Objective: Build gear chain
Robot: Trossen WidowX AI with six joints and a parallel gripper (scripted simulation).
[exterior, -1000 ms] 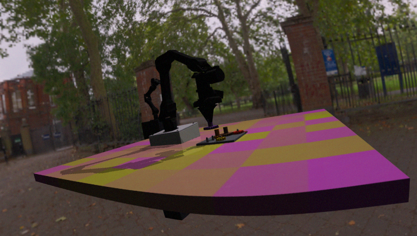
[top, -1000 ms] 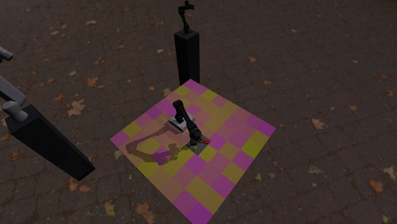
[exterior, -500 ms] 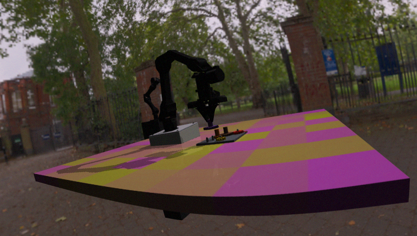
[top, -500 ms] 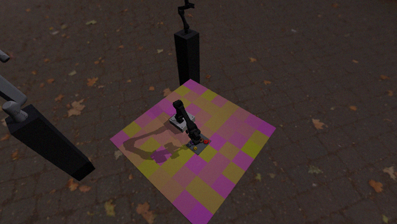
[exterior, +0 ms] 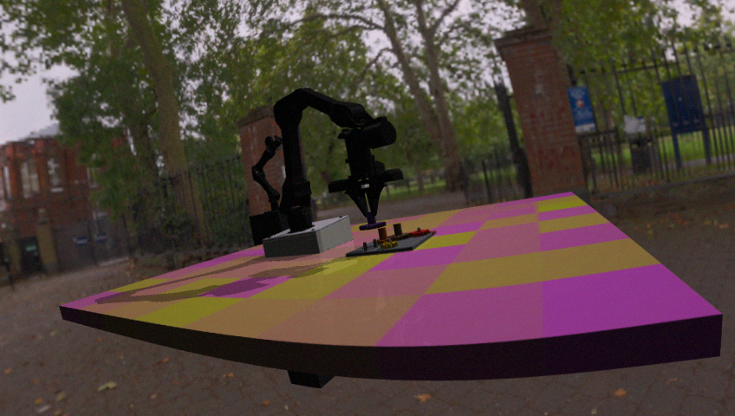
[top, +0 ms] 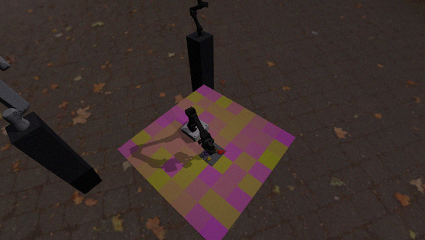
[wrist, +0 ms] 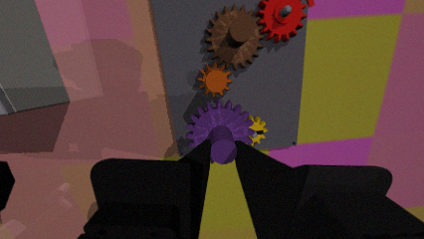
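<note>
The orange gear is 50 mm to the left of my gripper tip and 60 mm below it. Round my gripper tip: purple gear: 10 mm below; then brown gear: 20 mm ahead, 90 mm to the left, 60 mm below; then red gear: 80 mm ahead, 110 mm to the left, 70 mm below.
</note>
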